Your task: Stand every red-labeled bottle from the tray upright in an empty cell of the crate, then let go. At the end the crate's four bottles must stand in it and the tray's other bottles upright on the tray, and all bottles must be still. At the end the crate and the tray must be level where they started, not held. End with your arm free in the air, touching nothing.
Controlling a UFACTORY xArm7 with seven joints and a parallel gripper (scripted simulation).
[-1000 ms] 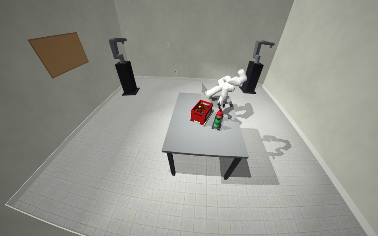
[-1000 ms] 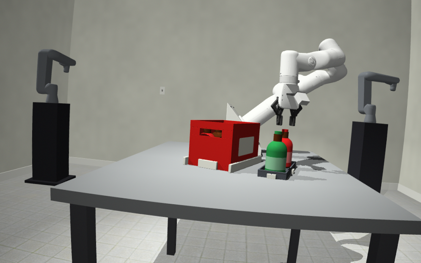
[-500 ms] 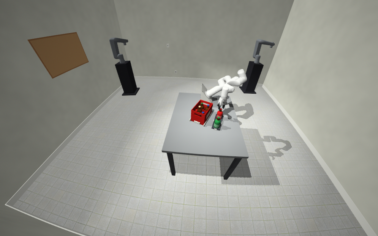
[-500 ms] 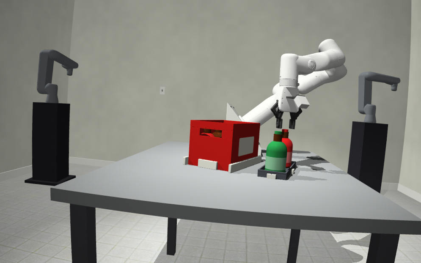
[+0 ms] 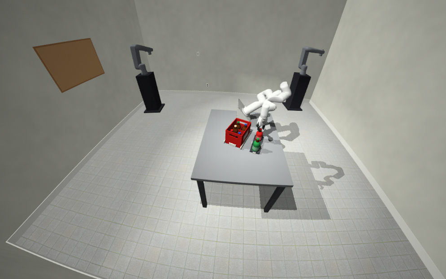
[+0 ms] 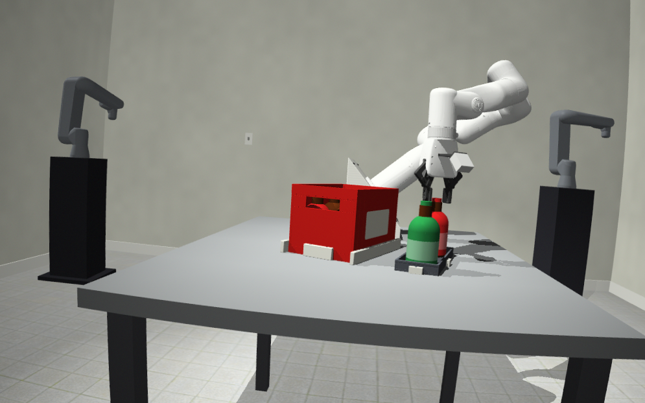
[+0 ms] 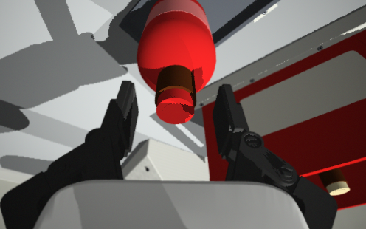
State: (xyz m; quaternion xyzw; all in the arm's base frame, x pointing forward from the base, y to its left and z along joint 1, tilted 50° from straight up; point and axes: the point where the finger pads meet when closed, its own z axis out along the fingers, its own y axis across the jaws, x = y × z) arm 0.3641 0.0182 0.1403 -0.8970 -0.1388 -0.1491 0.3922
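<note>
Right now the red-labeled bottle is 80 mm below my hand. Also, from my hand: dark tray 150 mm below, 80 mm ahead, 30 mm to the right; then red crate 240 mm to the right, 80 mm below, 30 mm behind; then green bottle 160 mm ahead, 80 mm below, 70 mm to the right.
</note>
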